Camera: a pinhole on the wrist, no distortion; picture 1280 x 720 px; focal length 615.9 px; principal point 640.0 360.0 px. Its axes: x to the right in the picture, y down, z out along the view. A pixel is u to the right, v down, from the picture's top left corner.
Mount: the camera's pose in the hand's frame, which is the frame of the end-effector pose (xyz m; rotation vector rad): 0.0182 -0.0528 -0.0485 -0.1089 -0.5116 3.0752
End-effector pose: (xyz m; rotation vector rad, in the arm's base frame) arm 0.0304 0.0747 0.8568 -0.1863 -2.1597 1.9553
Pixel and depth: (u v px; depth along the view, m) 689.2 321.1 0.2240
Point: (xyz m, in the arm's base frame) 0.0105 -0.1013 0.9510
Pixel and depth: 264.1 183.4 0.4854
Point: -0.3530 -0.3244 0.9235
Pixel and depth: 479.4 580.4 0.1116
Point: -0.0114 0.0264 0.9824
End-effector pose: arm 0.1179 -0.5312 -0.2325 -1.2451 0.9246 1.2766
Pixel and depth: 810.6 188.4 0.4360
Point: 0.1179 -0.1587 -0.0325
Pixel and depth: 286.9 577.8 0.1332
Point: 0.2589 -0.4340 -0.2840
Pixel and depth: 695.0 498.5 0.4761
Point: 0.3588 -0.1485 -0.0747
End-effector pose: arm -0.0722 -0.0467 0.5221 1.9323 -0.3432 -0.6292
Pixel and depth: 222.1 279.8 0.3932
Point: -0.0695 -0.3827 0.2065
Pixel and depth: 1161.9 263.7 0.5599
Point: -0.7553 -0.1011 0.3768
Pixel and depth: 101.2 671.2 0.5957
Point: 0.0546 -0.3955 -0.2563
